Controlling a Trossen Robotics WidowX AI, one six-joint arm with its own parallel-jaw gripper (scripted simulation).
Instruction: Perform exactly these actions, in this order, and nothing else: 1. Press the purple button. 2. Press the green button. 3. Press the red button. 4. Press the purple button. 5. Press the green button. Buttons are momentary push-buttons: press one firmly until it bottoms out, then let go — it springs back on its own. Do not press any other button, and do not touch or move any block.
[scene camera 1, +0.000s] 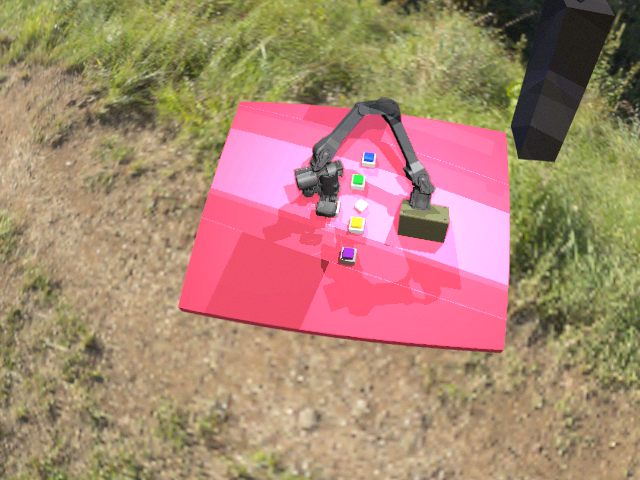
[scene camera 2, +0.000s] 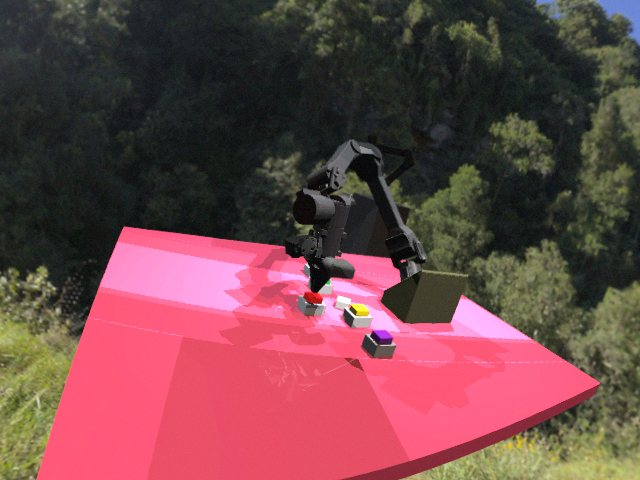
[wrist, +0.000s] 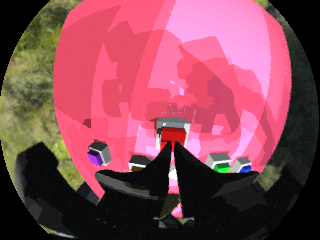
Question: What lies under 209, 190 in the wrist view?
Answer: My gripper.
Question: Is my gripper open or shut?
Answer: Shut.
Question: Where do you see my gripper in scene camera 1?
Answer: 331, 203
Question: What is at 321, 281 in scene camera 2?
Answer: My gripper.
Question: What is my gripper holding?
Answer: Nothing.
